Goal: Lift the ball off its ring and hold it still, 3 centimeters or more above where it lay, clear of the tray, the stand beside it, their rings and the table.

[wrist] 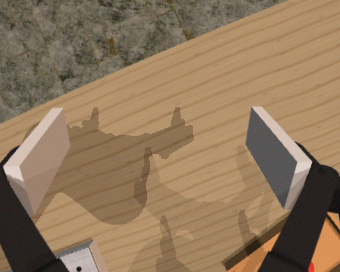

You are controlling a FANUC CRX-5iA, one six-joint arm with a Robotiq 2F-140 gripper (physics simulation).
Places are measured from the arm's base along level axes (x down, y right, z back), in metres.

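Pixels of known places: gripper, fingertip midpoint: (158, 126).
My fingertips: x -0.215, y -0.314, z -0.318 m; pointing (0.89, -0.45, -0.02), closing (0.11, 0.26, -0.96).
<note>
Ahead of a thing's pixels: the offset from my fingertips to its top centre. "spot": to the spot under its first point. Level surfaces: height alone.
My gripper (158, 126) is wide open, with one pad at the left and one at the right of the wrist view, and nothing between them. It hangs over the wooden table {dx +0.261 m} (220, 75). Part of an orange tray {spot: dx +0.258, dy +0.263, dz -0.194 m} (325, 245) shows at the bottom right, partly behind the right finger. A small red patch {spot: dx +0.212, dy +0.265, dz -0.147 m} (311, 267) shows at its lower edge beside that finger; whether it is the ball or something else, I cannot tell. No ball or ring can be made out clearly.
A silvery metal block (84, 254) with a small dark hole shows at the bottom left, partly behind the left finger. The table's edge runs diagonally across the upper part, with grey stone floor (75, 40) beyond. Shadows of the gripper lie on the table.
</note>
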